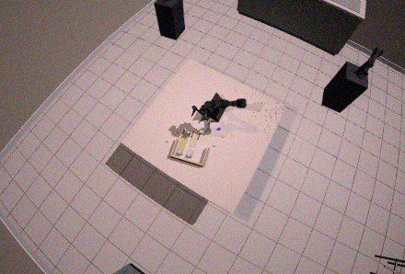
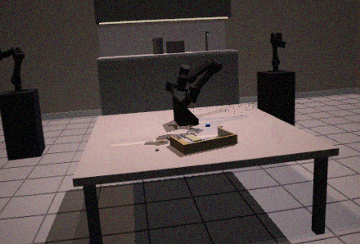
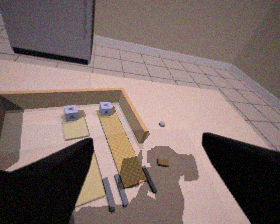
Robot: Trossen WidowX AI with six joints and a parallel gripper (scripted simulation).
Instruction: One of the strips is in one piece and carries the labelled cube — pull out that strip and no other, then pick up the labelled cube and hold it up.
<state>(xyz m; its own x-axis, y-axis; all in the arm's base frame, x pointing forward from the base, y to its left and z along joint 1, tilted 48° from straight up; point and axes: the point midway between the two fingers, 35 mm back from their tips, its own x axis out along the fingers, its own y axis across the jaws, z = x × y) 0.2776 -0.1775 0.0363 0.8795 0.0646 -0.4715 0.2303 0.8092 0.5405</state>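
Right now the tan piece is 10 cm ahead of my gripper tip, 15 cm to the right of it and 24 cm below it. The rest, counted from my gripper tip: blue object 11 cm behind, 21 cm to the left, 24 cm below.
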